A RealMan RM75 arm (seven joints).
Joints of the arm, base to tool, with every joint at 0 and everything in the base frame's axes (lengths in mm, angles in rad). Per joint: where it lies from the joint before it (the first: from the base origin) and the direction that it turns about. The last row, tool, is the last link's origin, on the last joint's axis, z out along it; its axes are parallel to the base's.
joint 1: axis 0 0 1 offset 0.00 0.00 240.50
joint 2: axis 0 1 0 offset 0.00 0.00 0.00
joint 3: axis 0 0 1 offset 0.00 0.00 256.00
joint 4: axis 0 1 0 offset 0.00 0.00 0.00
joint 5: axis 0 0 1 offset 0.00 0.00 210.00
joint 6: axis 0 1 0 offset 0.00 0.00 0.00
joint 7: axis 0 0 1 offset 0.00 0.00 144.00
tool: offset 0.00 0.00 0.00
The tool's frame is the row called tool.
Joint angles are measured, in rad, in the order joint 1, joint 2, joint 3, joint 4, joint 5, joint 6, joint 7. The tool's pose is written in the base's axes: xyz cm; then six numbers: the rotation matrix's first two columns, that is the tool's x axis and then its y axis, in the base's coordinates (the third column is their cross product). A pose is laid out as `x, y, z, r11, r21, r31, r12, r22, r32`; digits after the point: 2 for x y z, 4 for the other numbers.
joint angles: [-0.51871 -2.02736 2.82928 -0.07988 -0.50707 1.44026 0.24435]
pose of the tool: -30.57, 28.80, -4.88, 0.8372, -0.5349, 0.1137, -0.3012, -0.6246, -0.7206
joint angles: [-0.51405 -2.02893 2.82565 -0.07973 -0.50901 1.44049 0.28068]
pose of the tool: -30.65, 28.69, -4.90, 0.8291, -0.5520, 0.0889, -0.3243, -0.6044, -0.7277
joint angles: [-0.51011 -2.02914 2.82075 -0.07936 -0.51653 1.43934 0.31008]
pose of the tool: -30.76, 28.69, -4.80, 0.8243, -0.5623, 0.0661, -0.3392, -0.5839, -0.7376
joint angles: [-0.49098 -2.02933 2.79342 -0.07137 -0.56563 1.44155 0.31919]
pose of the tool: -31.09, 28.80, -4.17, 0.8439, -0.5329, 0.0613, -0.2892, -0.5483, -0.7847
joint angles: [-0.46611 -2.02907 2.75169 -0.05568 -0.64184 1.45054 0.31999]
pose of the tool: -31.47, 29.02, -3.11, 0.8704, -0.4871, 0.0717, -0.2028, -0.4874, -0.8493
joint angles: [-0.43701 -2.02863 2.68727 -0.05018 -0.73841 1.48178 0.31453]
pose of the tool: -32.18, 29.20, -1.17, 0.8961, -0.4351, 0.0882, -0.0938, -0.3797, -0.9203
